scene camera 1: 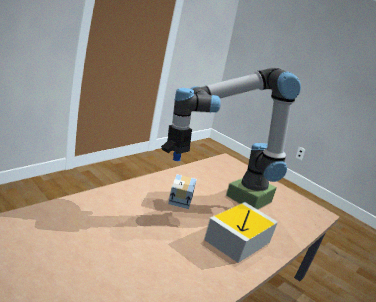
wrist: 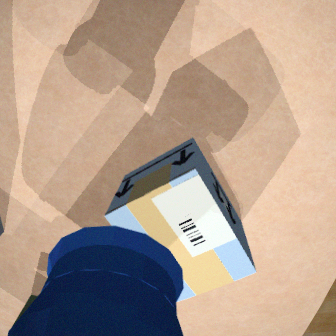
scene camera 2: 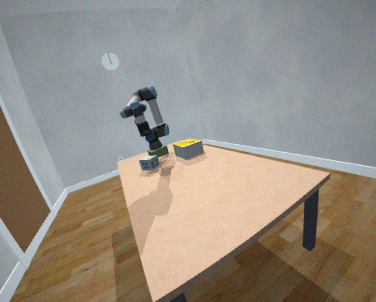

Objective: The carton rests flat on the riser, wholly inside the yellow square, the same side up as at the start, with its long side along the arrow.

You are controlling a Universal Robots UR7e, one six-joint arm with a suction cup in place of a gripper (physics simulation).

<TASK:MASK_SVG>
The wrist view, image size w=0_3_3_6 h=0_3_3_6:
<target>suction cup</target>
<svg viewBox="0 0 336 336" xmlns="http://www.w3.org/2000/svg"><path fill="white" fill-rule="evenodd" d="M182 268L167 247L146 233L116 225L80 228L61 237L48 253L47 279L37 297L8 330L7 336L183 336L176 313L176 301L183 290Z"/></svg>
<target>carton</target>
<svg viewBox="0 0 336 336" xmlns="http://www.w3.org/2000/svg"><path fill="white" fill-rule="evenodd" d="M193 137L125 174L104 214L104 217L111 225L146 233L171 251L182 268L183 290L176 302L256 272L241 220Z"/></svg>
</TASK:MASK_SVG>
